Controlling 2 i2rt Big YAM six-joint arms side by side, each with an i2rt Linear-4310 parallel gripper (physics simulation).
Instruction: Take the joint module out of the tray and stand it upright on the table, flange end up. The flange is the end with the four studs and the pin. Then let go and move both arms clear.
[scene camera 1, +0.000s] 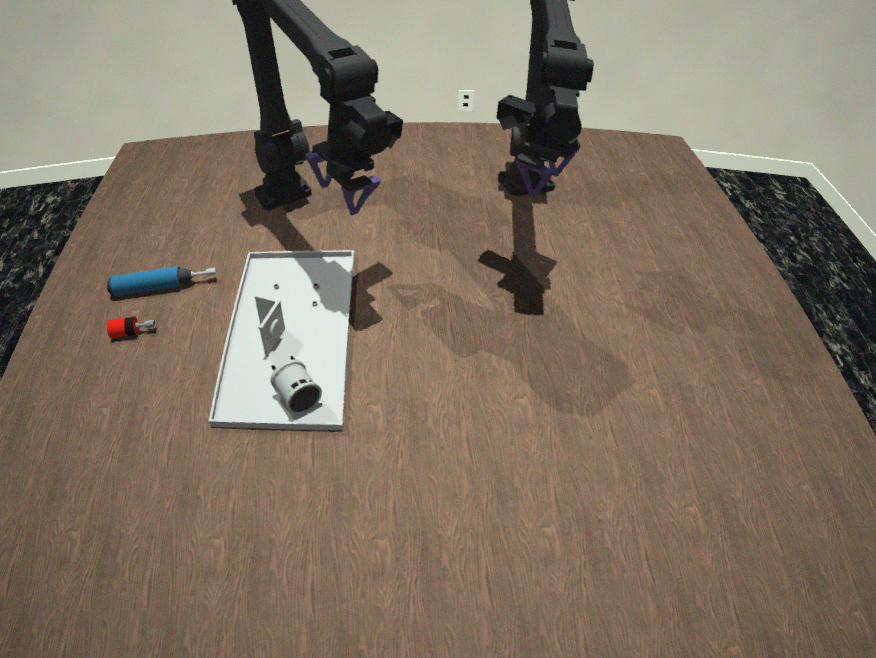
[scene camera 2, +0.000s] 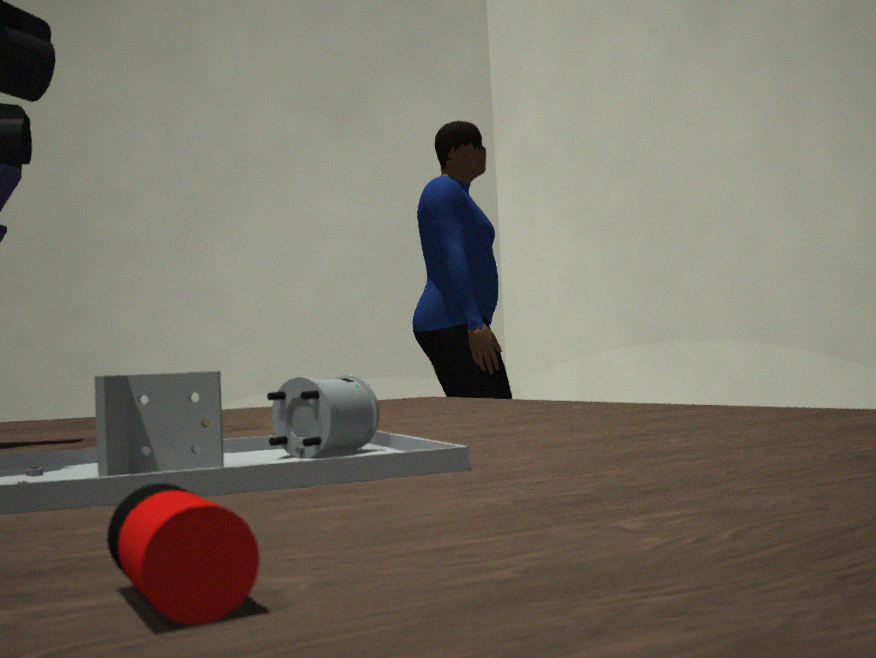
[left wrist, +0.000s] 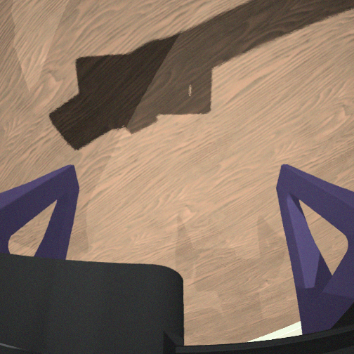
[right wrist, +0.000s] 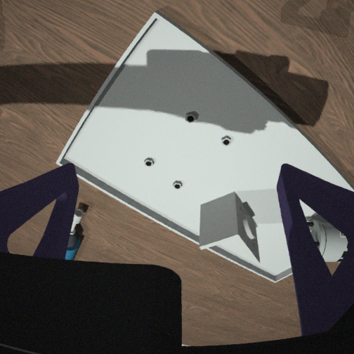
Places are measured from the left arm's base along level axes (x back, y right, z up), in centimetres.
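Where they show: left gripper, fingertip midpoint: (scene camera 1: 543, 185); right gripper, fingertip midpoint: (scene camera 1: 339, 200); right arm's base, link origin: (scene camera 1: 282, 194).
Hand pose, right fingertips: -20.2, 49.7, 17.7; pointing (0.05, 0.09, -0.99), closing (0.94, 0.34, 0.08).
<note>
Things, the pixels of their top centre, and the offset from my right fingertips, as dx, dy, dz. "spot": a spot on its surface instead.
- joint module, top centre: (scene camera 2: 318, 375) (scene camera 1: 291, 370) -26.8, +14.7, -11.0
- grey angle bracket, top centre: (scene camera 2: 161, 373) (scene camera 1: 260, 310) -12.8, +17.5, -10.3
- blue tool, surface spot: (scene camera 1: 147, 281) spot: +7.4, +39.5, -14.4
- red tool, top centre: (scene camera 2: 162, 486) (scene camera 1: 129, 319) -2.8, +43.3, -14.3
The joint module (scene camera 1: 295, 386) (scene camera 2: 336, 416) (right wrist: 332, 242) is a light grey cylinder lying on its side in the white tray (scene camera 1: 276, 425) (scene camera 2: 417, 461) (right wrist: 135, 217), near the tray's front edge in scene camera 1. Its flange end with black studs faces the camera in scene camera 2. In the right wrist view a finger partly hides it. My right gripper (scene camera 1: 339, 198) (right wrist: 177, 174) is open and empty, high above the table behind the tray. My left gripper (scene camera 1: 554, 175) (left wrist: 177, 175) is open and empty, above the table at the back right of scene camera 1, far from the module.
A grey angle bracket (scene camera 1: 271, 327) (scene camera 2: 159, 423) (right wrist: 220, 220) stands in the tray beside the module, with several small nuts (scene camera 1: 315, 303) (right wrist: 226, 140) behind it. A blue tool (scene camera 1: 147, 281) (right wrist: 73, 247) and a red tool (scene camera 1: 123, 327) (scene camera 2: 187, 556) lie left of the tray. A person (scene camera 2: 455, 254) stands beyond the table.
</note>
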